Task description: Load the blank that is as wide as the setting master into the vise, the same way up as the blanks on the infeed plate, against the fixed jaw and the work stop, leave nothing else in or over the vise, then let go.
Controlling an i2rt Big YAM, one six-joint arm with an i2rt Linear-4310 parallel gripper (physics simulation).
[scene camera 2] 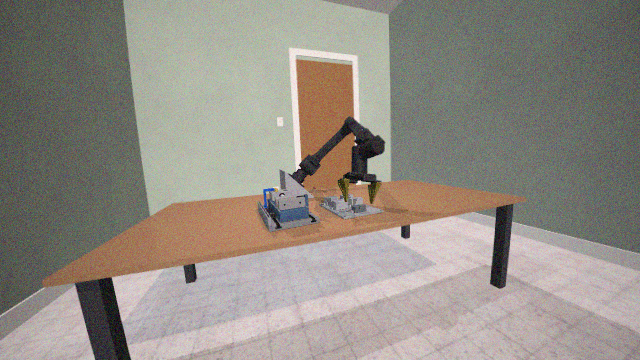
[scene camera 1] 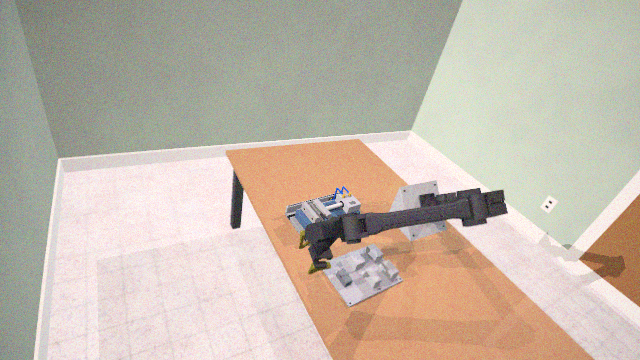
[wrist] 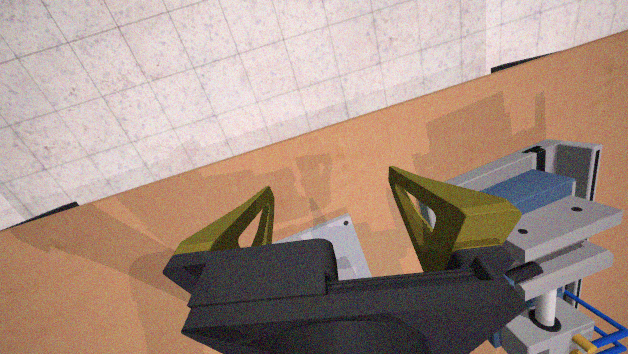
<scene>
gripper: scene camera 2; scene camera 1 304, 260; wrist
same spot on gripper: [scene camera 2: 375, 184] = [wrist: 225, 244]
</scene>
